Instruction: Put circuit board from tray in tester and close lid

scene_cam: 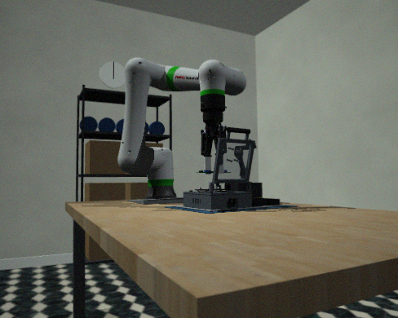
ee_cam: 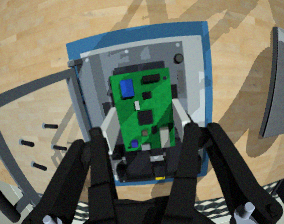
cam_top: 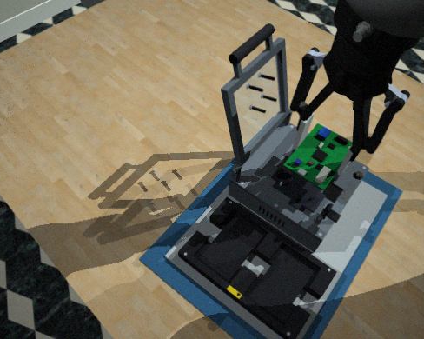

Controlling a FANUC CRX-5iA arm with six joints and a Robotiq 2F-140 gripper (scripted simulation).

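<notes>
Now: the green circuit board 2 cm below my hand. Also, from my hand: tester lid (12 cm ahead, 2 cm to the left, 3 cm above); tester (3 cm ahead, 4 cm to the left, 4 cm below).
</notes>
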